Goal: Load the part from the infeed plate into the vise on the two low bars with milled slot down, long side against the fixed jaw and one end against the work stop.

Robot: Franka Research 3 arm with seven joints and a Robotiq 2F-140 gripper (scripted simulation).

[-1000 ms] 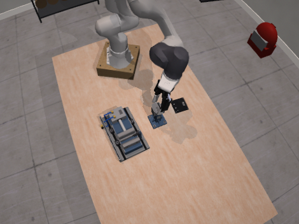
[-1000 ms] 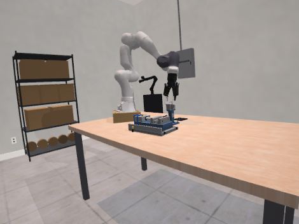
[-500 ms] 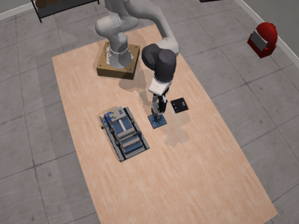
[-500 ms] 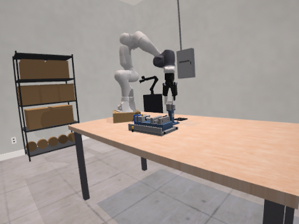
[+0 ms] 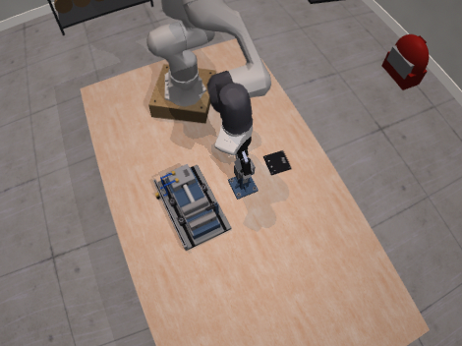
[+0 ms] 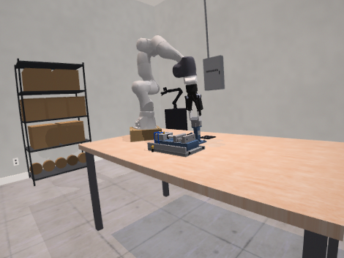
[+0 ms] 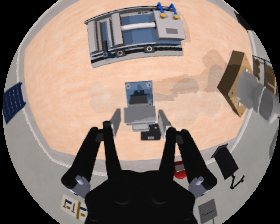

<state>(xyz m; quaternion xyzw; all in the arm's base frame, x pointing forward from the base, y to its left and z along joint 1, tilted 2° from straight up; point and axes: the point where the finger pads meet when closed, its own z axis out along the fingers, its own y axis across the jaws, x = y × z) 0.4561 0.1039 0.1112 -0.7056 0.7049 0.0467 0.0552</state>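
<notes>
Now: the part 10 mm to the left of my hand and 20 mm below it. Round my hand: vise 30 mm ahead, 200 mm to the right, 140 mm below; black infeed plate 60 mm behind, 180 mm to the left, 180 mm below.
</notes>
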